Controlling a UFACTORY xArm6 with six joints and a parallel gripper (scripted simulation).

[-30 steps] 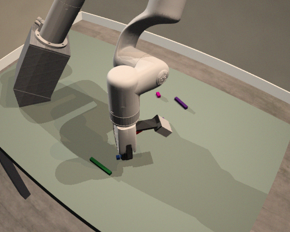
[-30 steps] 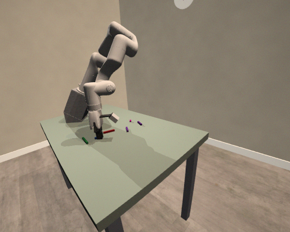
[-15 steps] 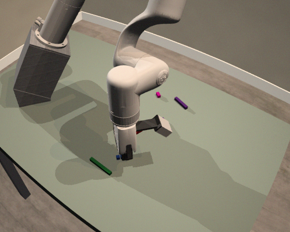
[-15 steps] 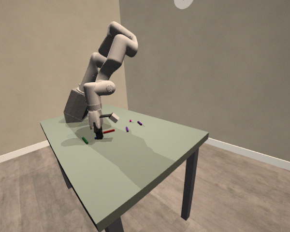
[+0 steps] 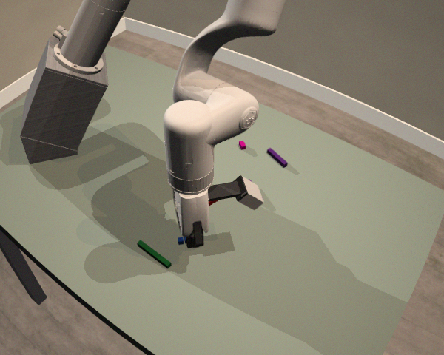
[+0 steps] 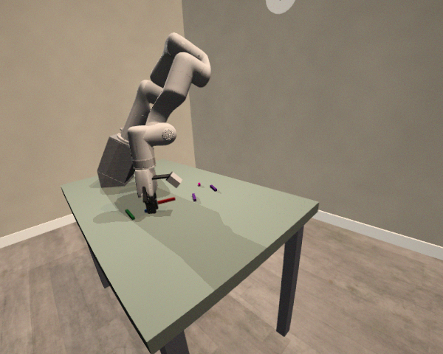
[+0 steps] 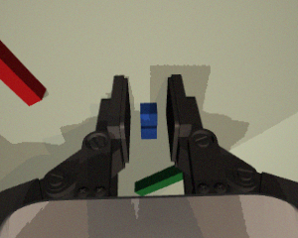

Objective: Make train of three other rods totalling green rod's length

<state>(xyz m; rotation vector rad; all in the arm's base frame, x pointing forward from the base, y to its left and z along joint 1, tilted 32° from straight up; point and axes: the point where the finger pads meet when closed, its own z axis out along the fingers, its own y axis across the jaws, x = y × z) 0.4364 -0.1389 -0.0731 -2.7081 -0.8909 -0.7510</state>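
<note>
The purple rod is 170 mm to the left of my hand, 50 mm ahead of it and 20 mm below it. Round my hand: red rod 80 mm to the left, 30 mm behind, 20 mm below; green rod 70 mm to the right, 50 mm behind, 20 mm below; magenta rod 280 mm to the left, 40 mm behind, 20 mm below.
</note>
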